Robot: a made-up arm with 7 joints. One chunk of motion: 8 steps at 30 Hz.
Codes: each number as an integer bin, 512 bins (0 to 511) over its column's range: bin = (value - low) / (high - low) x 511, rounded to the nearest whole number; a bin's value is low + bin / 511 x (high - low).
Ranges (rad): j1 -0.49..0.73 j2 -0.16..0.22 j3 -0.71..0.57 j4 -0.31..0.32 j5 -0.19..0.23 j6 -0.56..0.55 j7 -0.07..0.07
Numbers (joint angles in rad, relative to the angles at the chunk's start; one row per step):
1: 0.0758 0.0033 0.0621 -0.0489 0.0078 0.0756 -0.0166
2: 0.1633 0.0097 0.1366 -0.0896 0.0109 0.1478 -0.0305
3: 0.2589 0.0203 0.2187 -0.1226 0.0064 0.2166 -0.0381
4: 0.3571 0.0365 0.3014 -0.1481 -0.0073 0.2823 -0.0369
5: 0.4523 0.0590 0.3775 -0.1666 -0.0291 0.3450 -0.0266
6: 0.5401 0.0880 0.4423 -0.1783 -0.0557 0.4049 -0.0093
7: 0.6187 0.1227 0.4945 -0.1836 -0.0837 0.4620 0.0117
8: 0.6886 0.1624 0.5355 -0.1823 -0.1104 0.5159 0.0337
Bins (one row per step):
1: 237 220 308 212 241 293 195
2: 274 228 338 179 244 326 144
3: 314 242 371 152 239 358 116
4: 355 264 404 131 222 388 121
5: 395 294 434 116 196 417 158
6: 431 333 460 107 163 444 222
7: 464 380 481 103 129 470 298
8: 494 434 497 104 97 495 379

